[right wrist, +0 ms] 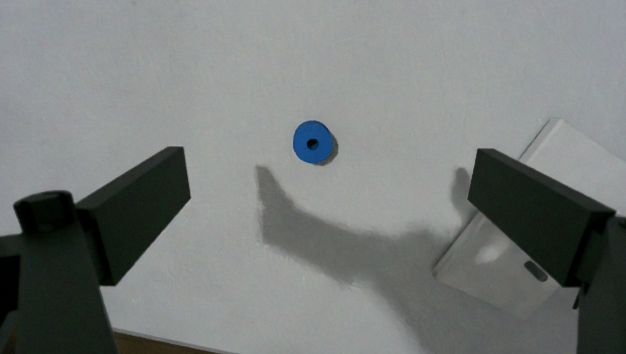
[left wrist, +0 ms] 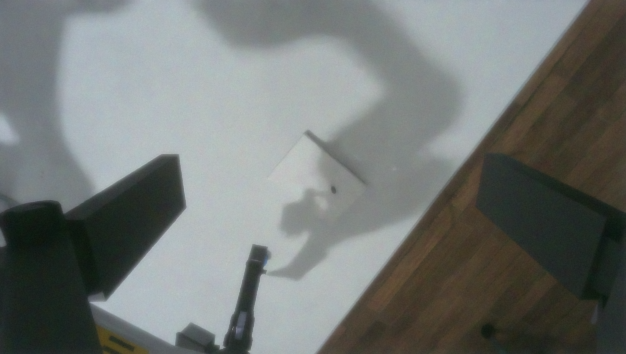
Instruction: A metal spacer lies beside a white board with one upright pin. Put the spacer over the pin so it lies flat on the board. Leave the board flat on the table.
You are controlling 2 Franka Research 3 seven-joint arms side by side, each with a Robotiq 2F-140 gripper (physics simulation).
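Note:
The spacer, a blue disc with a centre hole, lies flat on the table near the middle of the right wrist view. A trace of blue shows beside a dark finger in the left wrist view. The white board lies flat; its pin shows as a small dark mark near one end. My left gripper is open and empty, high above the board. My right gripper is open and empty above the spacer, its right finger hiding part of the board.
The white table ends at a straight edge, with brown wooden floor beyond. Part of the right arm's hand, with a dark finger, reaches in at the bottom of the left wrist view. Arm shadows cross the table and board.

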